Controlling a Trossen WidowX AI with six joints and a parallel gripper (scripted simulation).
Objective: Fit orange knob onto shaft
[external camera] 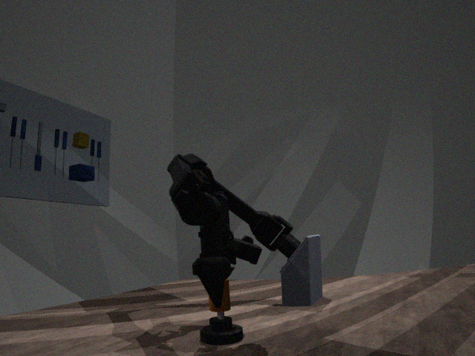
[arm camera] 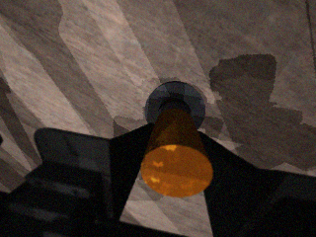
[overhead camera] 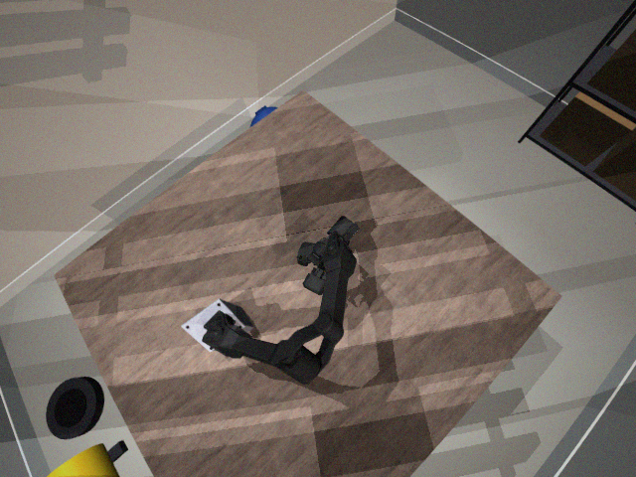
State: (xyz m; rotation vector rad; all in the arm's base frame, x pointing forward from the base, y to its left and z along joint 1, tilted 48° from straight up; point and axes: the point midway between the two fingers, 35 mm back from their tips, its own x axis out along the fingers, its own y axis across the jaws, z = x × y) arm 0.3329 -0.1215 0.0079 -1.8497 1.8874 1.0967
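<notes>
Now: gripper tip 3 cm below the orange knob. Also, from my gripper tip: round black pedestal (4 cm below).
</notes>
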